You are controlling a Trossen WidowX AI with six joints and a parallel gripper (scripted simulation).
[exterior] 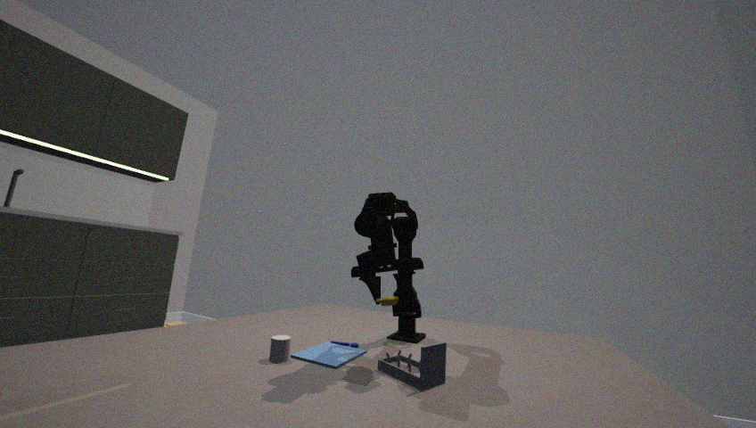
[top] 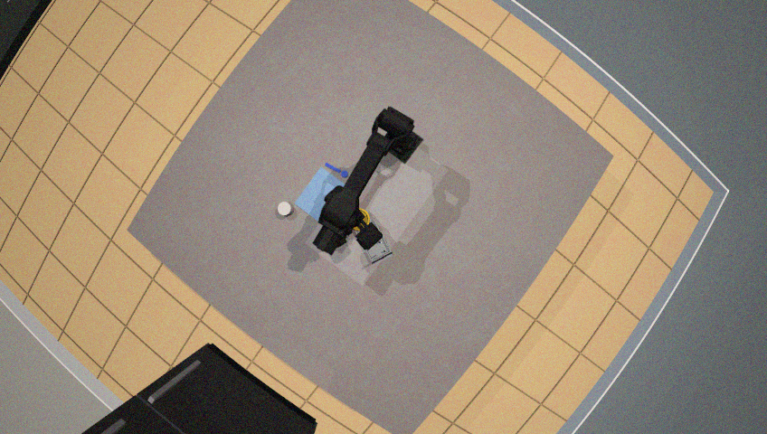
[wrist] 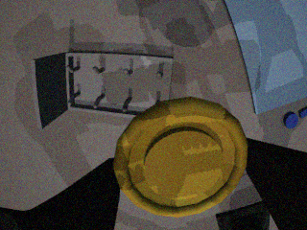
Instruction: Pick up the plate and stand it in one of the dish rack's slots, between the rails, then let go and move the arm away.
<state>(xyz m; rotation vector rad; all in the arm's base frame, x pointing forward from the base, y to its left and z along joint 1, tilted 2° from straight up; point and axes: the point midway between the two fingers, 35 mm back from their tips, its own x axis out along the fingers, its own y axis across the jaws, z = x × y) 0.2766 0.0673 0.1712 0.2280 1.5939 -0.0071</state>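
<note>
The grey dish rack lies 12 cm below my gripper tip, 7 cm to the left of it and 3 cm ahead of it. From my gripper tip the other things lie so: yellow plate 1 cm above; light blue mat 15 cm to the right, 14 cm below, 3 cm ahead.
</note>
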